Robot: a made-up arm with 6 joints. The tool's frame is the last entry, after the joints. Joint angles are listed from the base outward.
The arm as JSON. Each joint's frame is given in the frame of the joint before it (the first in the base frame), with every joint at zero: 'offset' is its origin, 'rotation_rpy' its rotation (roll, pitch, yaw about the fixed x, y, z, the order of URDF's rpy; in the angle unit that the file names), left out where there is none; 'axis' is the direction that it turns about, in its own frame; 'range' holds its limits. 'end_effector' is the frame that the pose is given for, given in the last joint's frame.
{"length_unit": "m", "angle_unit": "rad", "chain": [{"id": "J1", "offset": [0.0, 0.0, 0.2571], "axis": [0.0, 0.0, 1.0], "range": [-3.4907, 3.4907]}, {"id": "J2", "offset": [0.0, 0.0, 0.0], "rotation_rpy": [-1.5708, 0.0, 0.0], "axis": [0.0, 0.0, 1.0], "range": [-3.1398, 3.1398]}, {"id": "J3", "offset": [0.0, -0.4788, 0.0], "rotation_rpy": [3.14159, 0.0, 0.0], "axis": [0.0, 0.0, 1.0], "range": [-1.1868, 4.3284]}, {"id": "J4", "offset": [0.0, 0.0, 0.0], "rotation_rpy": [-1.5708, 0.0, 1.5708], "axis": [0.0, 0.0, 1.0], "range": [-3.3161, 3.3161]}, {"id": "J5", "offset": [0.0, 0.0, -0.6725], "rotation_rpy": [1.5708, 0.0, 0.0], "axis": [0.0, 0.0, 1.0], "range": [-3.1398, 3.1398]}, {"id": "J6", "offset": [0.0, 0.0, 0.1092], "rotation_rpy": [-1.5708, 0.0, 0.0], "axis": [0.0, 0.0, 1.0], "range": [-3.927, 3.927]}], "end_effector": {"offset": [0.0, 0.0, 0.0], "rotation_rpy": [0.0, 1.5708, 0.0]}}
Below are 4 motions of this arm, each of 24 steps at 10 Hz.
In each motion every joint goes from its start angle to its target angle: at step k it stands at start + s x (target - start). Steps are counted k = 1, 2, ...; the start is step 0. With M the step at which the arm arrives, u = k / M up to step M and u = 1 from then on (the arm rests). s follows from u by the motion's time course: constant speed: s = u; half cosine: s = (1 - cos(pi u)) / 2; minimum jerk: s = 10 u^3 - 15 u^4 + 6 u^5.
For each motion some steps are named. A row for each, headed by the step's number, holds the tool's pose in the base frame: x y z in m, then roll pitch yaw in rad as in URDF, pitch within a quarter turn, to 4 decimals.
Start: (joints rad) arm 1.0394 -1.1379 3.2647 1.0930 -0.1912 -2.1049
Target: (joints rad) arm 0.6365 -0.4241 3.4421 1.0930 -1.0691 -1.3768
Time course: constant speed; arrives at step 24
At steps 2, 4, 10, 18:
2: -0.2598 -0.5036 -0.1809 -1.7550 1.0422 -1.6576
4: -0.2852 -0.5073 -0.1492 -1.7877 0.9445 -1.6438
10: -0.3575 -0.5030 -0.0519 -1.9445 0.6528 -1.6378
18: -0.4381 -0.4656 0.0791 -2.2305 0.2777 -1.6380

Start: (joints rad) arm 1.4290 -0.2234 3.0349 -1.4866 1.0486 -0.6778
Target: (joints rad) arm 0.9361 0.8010 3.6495 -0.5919 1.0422 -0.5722
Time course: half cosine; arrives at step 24
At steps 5, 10, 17, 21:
5: -0.1219 -0.7249 0.7898 -0.9275 0.1901 -0.7112
10: -0.1476 -0.5771 0.8535 -1.1812 0.3382 -0.8992
17: -0.1225 -0.3586 0.8683 -1.6474 0.5257 -1.3431
21: -0.1003 -0.2949 0.8492 -1.8353 0.5645 -1.5446

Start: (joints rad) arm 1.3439 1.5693 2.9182 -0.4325 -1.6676 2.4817
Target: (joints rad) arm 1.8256 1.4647 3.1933 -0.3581 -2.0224 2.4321
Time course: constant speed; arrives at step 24
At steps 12, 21, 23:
12: 0.0932 0.5430 0.9537 -2.4440 0.3038 1.9837
21: 0.0146 0.4530 0.9743 -2.4798 0.3040 2.1183
23: 0.0018 0.4316 0.9769 -2.4866 0.3035 2.1477

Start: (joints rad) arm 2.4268 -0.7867 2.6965 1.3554 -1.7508 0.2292
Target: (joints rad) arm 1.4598 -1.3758 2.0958 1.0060 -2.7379 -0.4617
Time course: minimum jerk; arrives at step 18
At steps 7, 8, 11, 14, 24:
7: 0.5626 -0.8189 0.2098 1.7241 -0.4283 0.9485
8: 0.4928 -0.8812 0.1885 1.7294 -0.4713 0.9558
11: 0.2332 -1.0246 0.1180 1.6957 -0.5477 1.0080
14: 0.0162 -1.0720 0.0637 1.6473 -0.5372 1.0548
24: -0.0611 -1.0759 0.0447 1.6320 -0.5200 1.0675

